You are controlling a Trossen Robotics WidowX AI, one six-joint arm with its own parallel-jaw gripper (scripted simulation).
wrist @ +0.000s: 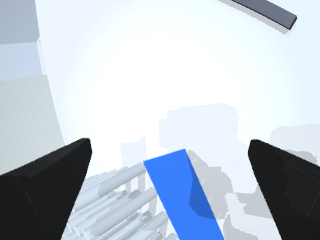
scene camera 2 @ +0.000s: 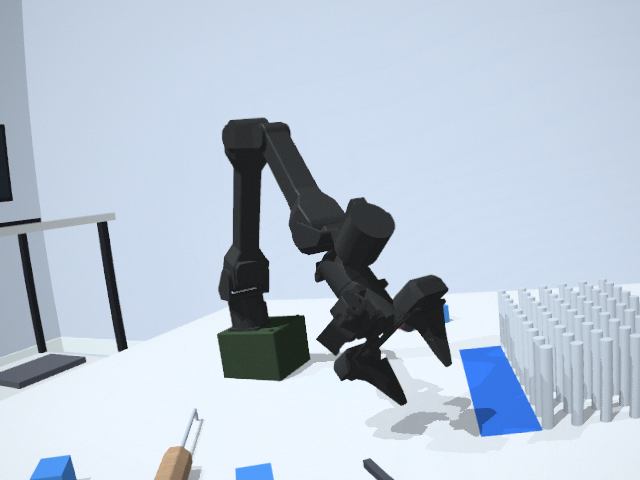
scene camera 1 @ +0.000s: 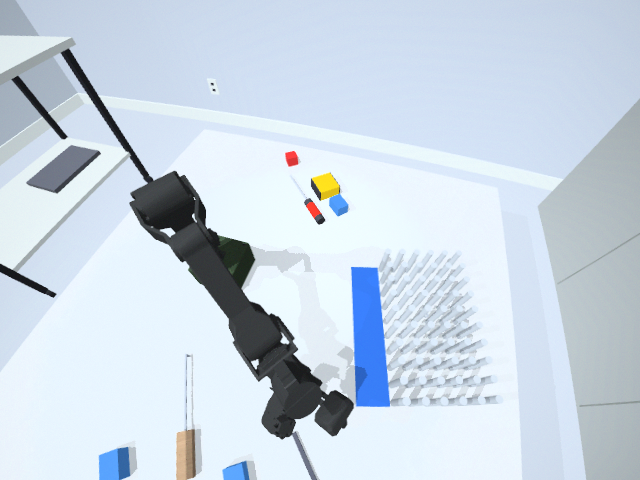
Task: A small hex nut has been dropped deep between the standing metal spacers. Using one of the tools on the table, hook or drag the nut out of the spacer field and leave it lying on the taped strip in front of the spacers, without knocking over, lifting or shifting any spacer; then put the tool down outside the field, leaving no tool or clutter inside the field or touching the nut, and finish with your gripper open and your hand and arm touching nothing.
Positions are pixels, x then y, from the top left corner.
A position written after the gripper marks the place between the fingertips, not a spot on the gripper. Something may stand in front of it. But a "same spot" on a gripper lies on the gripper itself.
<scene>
The gripper shows in the wrist view, in scene camera 2 and in scene camera 1 point(329, 414). One and the same spot on the gripper: point(wrist: 46, 189) is point(scene camera 2: 424, 339).
</scene>
